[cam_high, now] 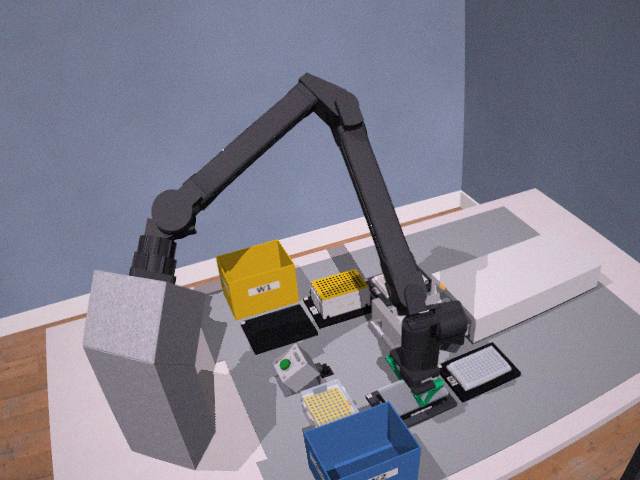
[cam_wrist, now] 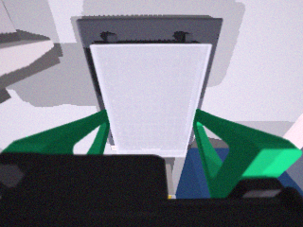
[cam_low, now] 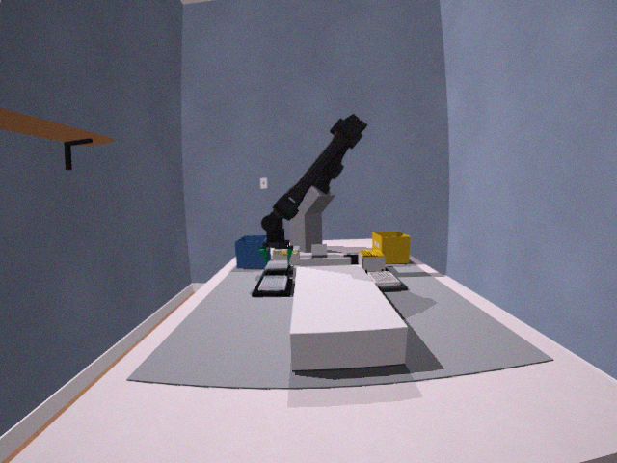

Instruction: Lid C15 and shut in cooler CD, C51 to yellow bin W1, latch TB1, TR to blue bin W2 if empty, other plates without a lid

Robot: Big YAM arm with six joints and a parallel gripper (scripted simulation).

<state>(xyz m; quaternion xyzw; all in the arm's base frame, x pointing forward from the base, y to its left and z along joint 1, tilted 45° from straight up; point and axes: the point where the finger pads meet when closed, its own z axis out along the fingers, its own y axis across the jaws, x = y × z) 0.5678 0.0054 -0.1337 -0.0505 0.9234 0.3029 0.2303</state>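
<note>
Right now my hand is right at the clear plate lid. The rest, counted from my hand: blue bin W2 (140 mm behind, 170 mm to the right); then black plate (20 mm below); then tip box TB1 (180 mm behind, 20 mm to the right).
</note>
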